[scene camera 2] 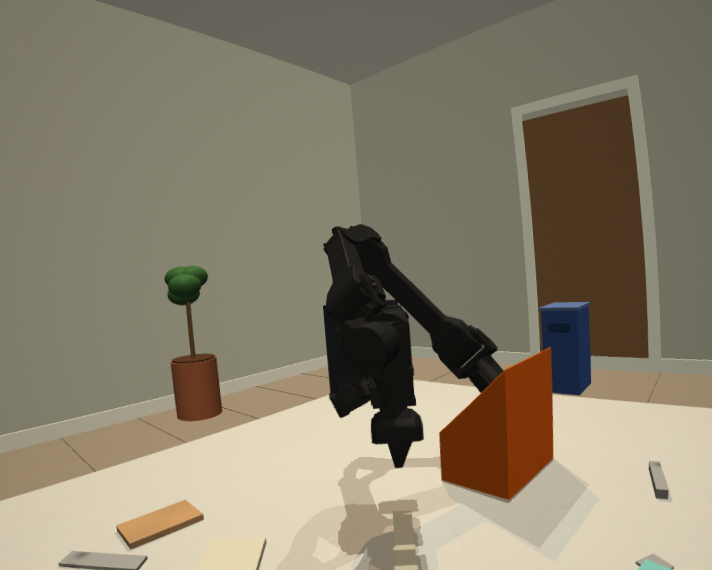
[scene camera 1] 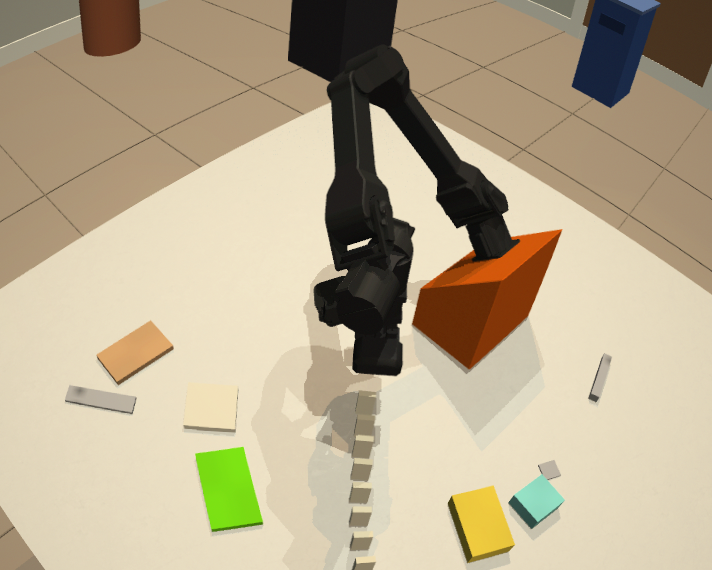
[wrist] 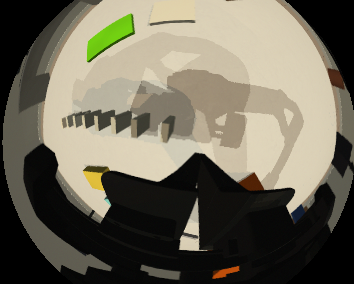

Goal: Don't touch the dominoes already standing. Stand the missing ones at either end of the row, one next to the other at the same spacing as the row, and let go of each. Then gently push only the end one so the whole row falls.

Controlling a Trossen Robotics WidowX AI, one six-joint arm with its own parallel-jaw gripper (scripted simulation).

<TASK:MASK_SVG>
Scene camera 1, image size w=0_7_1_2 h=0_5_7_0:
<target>my gripper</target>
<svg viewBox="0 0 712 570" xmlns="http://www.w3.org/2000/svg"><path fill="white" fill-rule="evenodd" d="M408 282L404 288L399 290L394 304L379 332L372 335L355 332L356 340L354 341L352 369L356 373L393 377L401 373L403 343L400 342L400 327L398 327L398 324L402 324L403 320L402 307L403 303L407 302ZM345 276L320 282L314 287L314 305L318 311L319 321L326 323L329 327L342 324L338 319L336 311L340 298L335 290Z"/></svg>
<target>grey strip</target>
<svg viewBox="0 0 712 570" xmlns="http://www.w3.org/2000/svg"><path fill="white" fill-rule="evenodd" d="M65 402L133 414L136 396L69 385Z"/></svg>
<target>teal block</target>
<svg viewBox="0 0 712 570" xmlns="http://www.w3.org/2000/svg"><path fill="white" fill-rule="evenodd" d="M542 474L514 494L508 502L526 524L530 526L530 529L556 511L565 501Z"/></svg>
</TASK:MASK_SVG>
